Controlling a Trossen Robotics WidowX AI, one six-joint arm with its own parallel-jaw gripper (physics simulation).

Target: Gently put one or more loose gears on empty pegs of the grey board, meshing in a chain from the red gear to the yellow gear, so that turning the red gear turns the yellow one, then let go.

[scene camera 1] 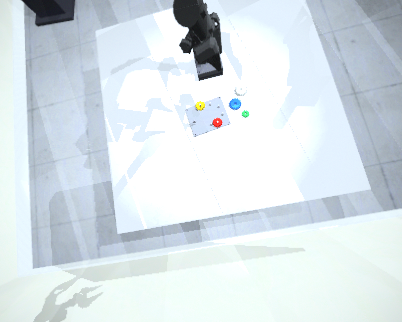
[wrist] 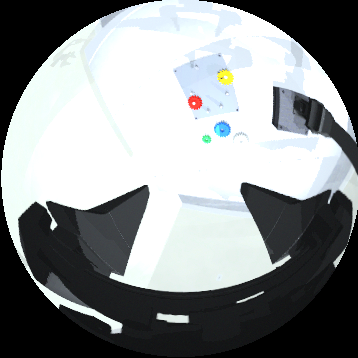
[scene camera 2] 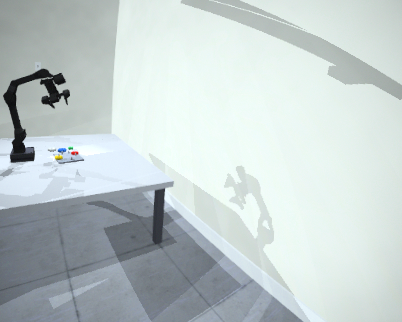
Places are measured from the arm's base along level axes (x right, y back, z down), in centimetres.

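Pixels of known places: gripper, fingertip midpoint: [scene camera 1: 220, 61] [wrist: 196, 188] [scene camera 2: 61, 106]; arm's base, origin of the base link: [wrist: 301, 107] [scene camera 2: 19, 151].
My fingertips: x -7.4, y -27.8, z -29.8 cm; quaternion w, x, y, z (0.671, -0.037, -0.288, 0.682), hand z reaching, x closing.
For each thing: its top centre in the pictures, then the offset to it from my fingertips. Level surfaces: height alone.
- grey board, middle of its top: [wrist: 207, 86] [scene camera 1: 206, 113] [scene camera 2: 67, 153] dx +7.1, dy -3.2, dz +32.4 cm
- yellow gear, middle of its top: [wrist: 225, 76] [scene camera 1: 200, 104] [scene camera 2: 58, 156] dx +10.6, dy +2.4, dz +32.8 cm
- blue gear, middle of its top: [wrist: 221, 130] [scene camera 1: 235, 103] [scene camera 2: 62, 149] dx -8.7, dy +1.7, dz +33.7 cm
- small green gear, middle of its top: [wrist: 205, 139] [scene camera 1: 245, 113] [scene camera 2: 70, 147] dx -13.7, dy -4.4, dz +33.7 cm
- white gear, middle of its top: [wrist: 240, 141] [scene camera 1: 241, 89] [scene camera 2: 51, 148] dx -12.4, dy +9.6, dz +33.7 cm
- white table, its level: dz +35.4 cm
The grey board [scene camera 1: 201, 116] [scene camera 2: 75, 160] [wrist: 202, 80] lies on the table with a red gear [scene camera 1: 217, 120] [scene camera 2: 74, 153] [wrist: 198, 102] and a yellow gear [scene camera 1: 197, 106] [scene camera 2: 58, 157] [wrist: 229, 74] on it, apart from each other. Several bare pegs stand on the board. Beside it lie a blue gear [scene camera 1: 232, 105] [scene camera 2: 62, 150] [wrist: 217, 131], a small green gear [scene camera 1: 243, 114] [scene camera 2: 70, 148] [wrist: 204, 140] and a white gear [scene camera 1: 240, 94] [scene camera 2: 51, 150] [wrist: 241, 134]. My gripper [scene camera 2: 60, 105] [wrist: 196, 188] is wide open and empty, high above the table. Its fingertips are hidden in scene camera 1.
The arm's black base [scene camera 1: 210, 71] [scene camera 2: 22, 154] [wrist: 290, 111] stands on the white table [scene camera 1: 165, 200] [scene camera 2: 115, 170], near the board and the white gear. A pale wall [scene camera 2: 280, 125] rises beyond the table's edge. Shadows and bright glare cross the table top.
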